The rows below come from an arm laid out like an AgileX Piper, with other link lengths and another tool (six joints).
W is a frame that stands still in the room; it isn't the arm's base.
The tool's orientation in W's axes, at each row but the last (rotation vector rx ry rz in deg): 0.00, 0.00, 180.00; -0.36, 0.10, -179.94; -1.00, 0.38, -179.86; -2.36, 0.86, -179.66; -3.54, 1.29, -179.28; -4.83, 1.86, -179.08; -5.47, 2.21, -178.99; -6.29, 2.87, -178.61; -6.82, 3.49, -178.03; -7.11, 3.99, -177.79; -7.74, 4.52, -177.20; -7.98, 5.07, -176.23; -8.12, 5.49, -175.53
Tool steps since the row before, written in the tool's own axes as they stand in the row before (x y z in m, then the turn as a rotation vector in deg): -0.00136, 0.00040, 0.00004, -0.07, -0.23, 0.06; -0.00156, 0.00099, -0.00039, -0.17, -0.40, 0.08; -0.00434, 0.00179, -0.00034, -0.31, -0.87, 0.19; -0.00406, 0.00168, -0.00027, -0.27, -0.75, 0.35; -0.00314, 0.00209, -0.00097, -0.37, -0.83, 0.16; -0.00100, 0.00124, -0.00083, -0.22, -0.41, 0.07; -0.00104, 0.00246, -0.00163, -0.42, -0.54, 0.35; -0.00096, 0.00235, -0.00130, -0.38, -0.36, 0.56; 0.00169, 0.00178, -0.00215, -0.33, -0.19, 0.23; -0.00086, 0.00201, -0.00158, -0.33, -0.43, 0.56; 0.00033, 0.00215, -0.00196, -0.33, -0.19, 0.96; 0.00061, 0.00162, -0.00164, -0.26, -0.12, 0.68; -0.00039, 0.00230, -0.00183, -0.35, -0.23, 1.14
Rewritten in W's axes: 0.00136, -0.00040, 0.00004, 0.07, 0.23, 0.06; 0.00156, -0.00099, -0.00040, 0.17, 0.40, 0.08; 0.00434, -0.00178, -0.00040, 0.31, 0.87, 0.19; 0.00406, -0.00165, -0.00039, 0.27, 0.75, 0.35; 0.00312, -0.00204, -0.00112, 0.37, 0.83, 0.16; 0.00097, -0.00121, -0.00091, 0.22, 0.41, 0.07; 0.00098, -0.00240, -0.00175, 0.43, 0.54, 0.34; 0.00091, -0.00229, -0.00144, 0.41, 0.35, 0.54; -0.00180, -0.00175, -0.00209, 0.34, 0.19, 0.21; 0.00080, -0.00191, -0.00173, 0.36, 0.42, 0.55; -0.00041, -0.00206, -0.00204, 0.41, 0.16, 0.94; -0.00066, -0.00156, -0.00167, 0.31, 0.10, 0.66; 0.00038, -0.00215, -0.00200, 0.44, 0.19, 1.12
